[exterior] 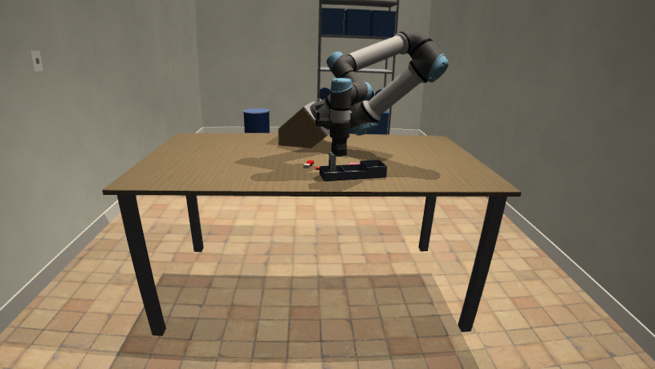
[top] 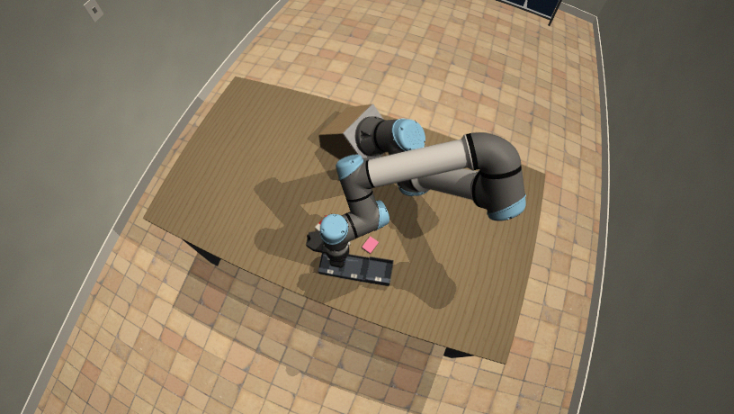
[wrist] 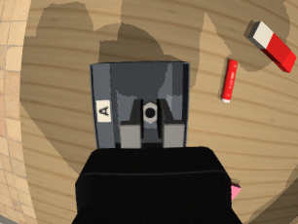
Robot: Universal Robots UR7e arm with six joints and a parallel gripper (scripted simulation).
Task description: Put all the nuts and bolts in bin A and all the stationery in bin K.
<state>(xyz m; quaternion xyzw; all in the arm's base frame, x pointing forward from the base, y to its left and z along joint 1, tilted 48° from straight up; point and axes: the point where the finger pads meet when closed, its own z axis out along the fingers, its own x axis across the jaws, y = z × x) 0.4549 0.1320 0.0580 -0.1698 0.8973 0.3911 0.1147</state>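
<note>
Now: hand 20 mm above the white nut. Also, from my hand: brass nut: 30 mm below; then red cylinder: 70 mm behind, 50 mm to the right, 40 mm below; then three joined bins: 80 mm to the left, 30 mm behind, 20 mm below.
</note>
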